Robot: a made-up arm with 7 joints. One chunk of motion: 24 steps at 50 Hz.
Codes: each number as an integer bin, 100 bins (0 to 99) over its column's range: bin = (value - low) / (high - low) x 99, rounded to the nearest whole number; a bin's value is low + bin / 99 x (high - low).
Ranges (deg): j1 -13..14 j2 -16..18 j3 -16..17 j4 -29..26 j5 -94..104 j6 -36..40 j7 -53..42
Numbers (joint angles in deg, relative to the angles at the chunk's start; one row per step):
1: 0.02 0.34 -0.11 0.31 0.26 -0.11 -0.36
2: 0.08 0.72 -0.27 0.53 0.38 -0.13 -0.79
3: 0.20 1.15 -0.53 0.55 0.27 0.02 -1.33
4: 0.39 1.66 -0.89 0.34 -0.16 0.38 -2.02
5: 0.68 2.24 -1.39 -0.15 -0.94 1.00 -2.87
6: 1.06 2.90 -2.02 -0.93 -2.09 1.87 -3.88
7: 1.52 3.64 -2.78 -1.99 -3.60 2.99 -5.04
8: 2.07 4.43 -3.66 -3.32 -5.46 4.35 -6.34
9: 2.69 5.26 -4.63 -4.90 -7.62 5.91 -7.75
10: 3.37 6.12 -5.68 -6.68 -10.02 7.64 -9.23
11: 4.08 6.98 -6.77 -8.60 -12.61 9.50 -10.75
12: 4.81 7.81 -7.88 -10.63 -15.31 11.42 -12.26
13: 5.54 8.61 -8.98 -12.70 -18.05 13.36 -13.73
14: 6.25 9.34 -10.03 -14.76 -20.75 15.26 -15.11
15: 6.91 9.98 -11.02 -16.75 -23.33 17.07 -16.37
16: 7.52 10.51 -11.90 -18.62 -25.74 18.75 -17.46
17: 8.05 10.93 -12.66 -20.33 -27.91 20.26 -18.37
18: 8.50 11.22 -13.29 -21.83 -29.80 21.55 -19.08
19: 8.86 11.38 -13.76 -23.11 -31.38 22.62 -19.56
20: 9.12 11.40 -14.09 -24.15 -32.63 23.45 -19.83
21: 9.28 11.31 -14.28 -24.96 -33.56 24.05 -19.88
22: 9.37 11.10 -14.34 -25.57 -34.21 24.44 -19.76
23: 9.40 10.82 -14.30 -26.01 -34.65 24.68 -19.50
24: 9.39 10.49 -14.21 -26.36 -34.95 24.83 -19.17
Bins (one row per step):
1: 48 48 48 53 47 47 55
2: 48 49 47 53 47 47 54
3: 48 50 46 53 47 47 54
4: 49 51 45 53 47 47 53
5: 50 53 44 52 47 48 52
6: 52 55 42 51 46 49 51
7: 53 57 40 49 45 51 50
8: 55 59 37 46 44 53 49
9: 58 62 34 43 43 55 47
10: 60 64 31 40 42 57 46
11: 63 67 28 37 41 59 44
12: 65 69 24 33 39 62 42
13: 68 72 21 29 38 64 41
14: 71 74 18 26 37 67 39
15: 73 76 15 22 35 69 38
16: 75 77 12 19 34 71 37
17: 77 78 10 16 33 73 36
18: 79 79 8 13 32 75 35
19: 80 80 7 11 31 76 35
20: 81 80 6 9 31 77 35
21: 82 80 5 7 30 78 35
22: 82 79 5 6 30 79 35
23: 82 78 5 5 30 79 35
24: 82 77 5 5 30 79 35

